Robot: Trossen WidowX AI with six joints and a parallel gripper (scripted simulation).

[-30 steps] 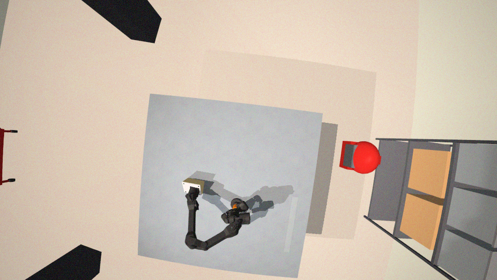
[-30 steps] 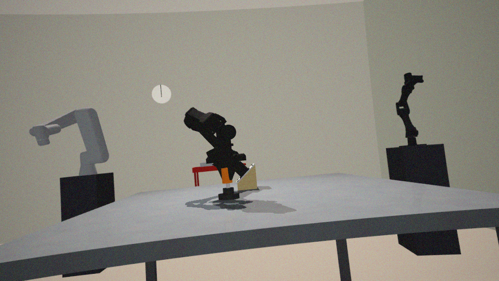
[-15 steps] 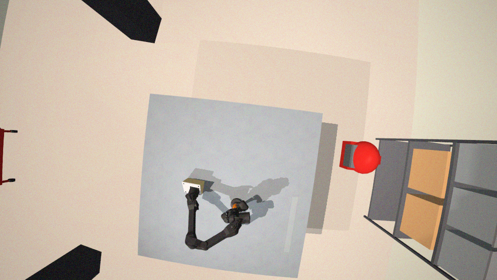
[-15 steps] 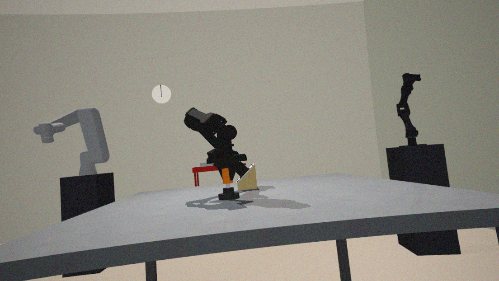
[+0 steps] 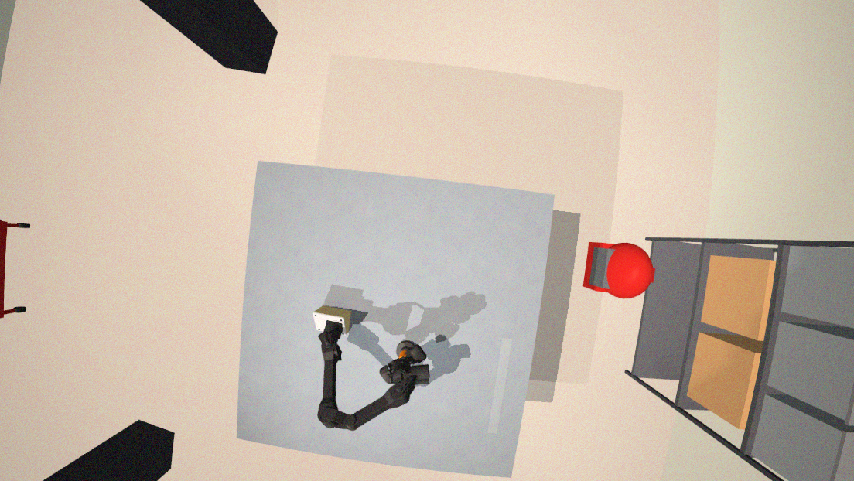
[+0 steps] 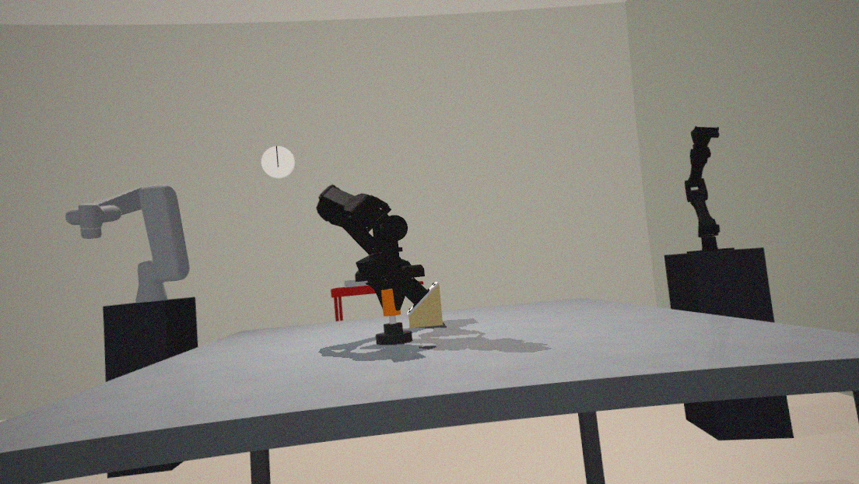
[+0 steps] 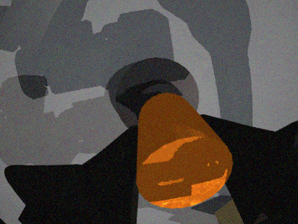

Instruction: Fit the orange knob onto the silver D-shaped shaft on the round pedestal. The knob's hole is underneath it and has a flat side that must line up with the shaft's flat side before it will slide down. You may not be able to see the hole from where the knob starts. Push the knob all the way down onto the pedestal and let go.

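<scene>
My gripper tip is 30 mm below the orange knob. Also, from my gripper tip: round black pedestal: 40 mm below.
</scene>
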